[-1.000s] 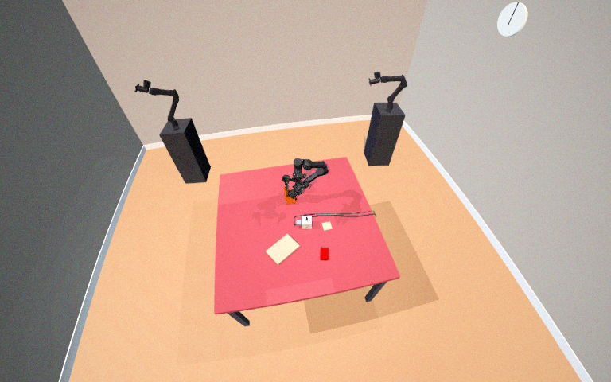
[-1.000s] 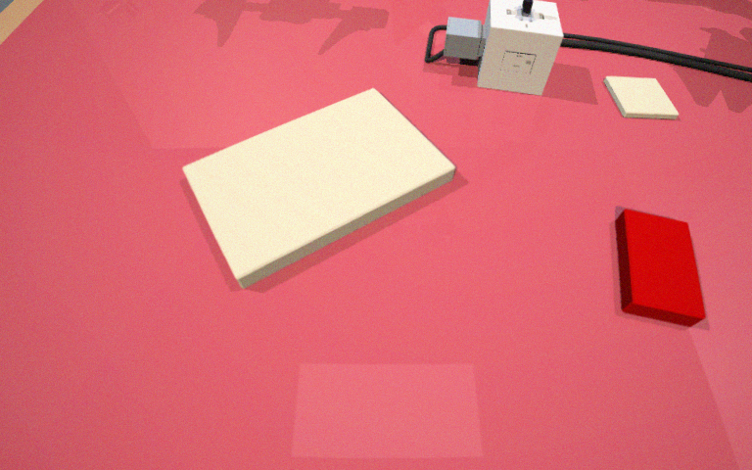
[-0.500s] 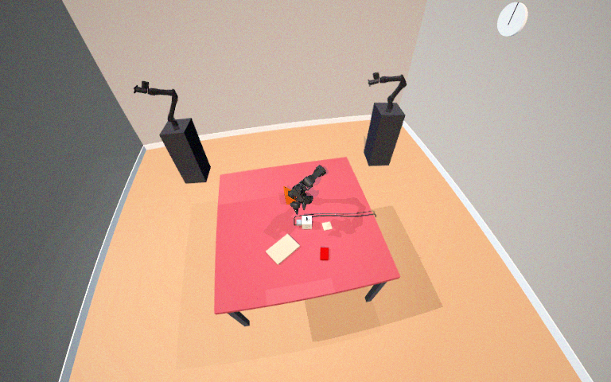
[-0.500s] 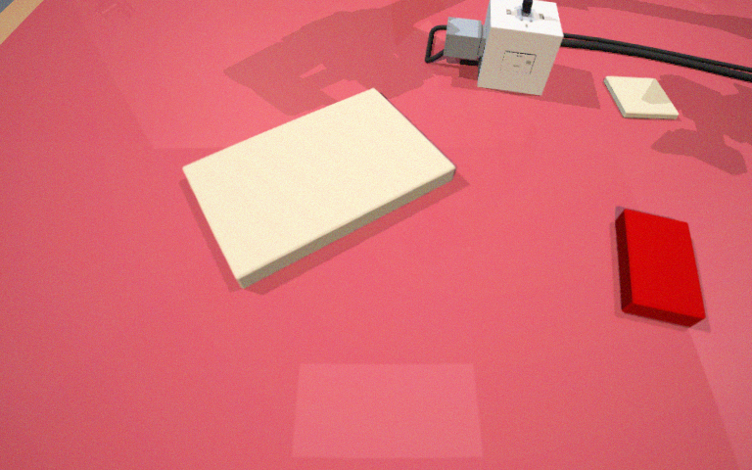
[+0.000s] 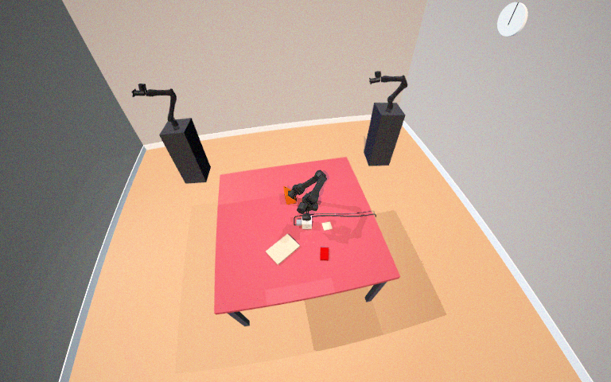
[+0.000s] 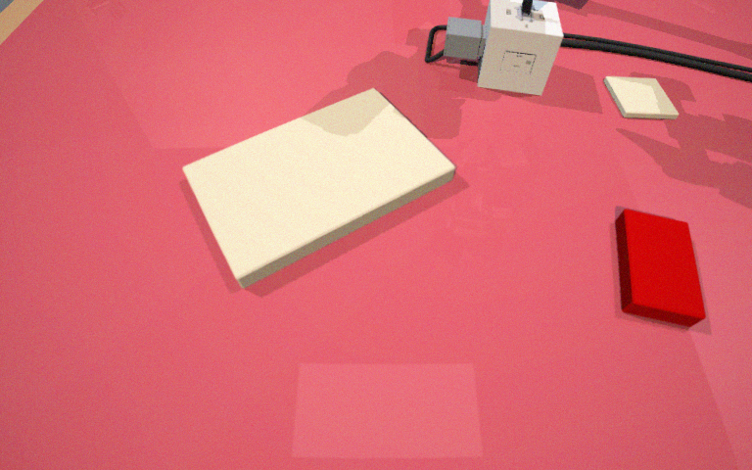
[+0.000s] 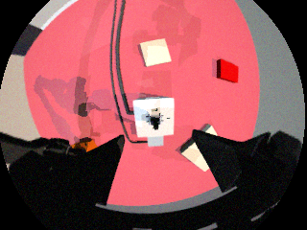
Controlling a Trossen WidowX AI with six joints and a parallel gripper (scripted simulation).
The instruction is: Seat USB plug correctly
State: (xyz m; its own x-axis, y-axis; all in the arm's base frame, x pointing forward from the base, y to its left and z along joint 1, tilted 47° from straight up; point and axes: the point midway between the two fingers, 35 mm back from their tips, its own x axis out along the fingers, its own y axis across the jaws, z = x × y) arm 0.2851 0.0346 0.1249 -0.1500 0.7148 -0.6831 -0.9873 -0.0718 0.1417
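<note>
My gripper tip is 40 mm above the dark USB plug. Also, from my gripper tip: red block 270 mm ahead, 110 mm to the left, 120 mm below; cream tile 20 mm ahead, 160 mm to the left, 130 mm below; cream slab 200 mm ahead, 190 mm to the right, 130 mm below.
</note>
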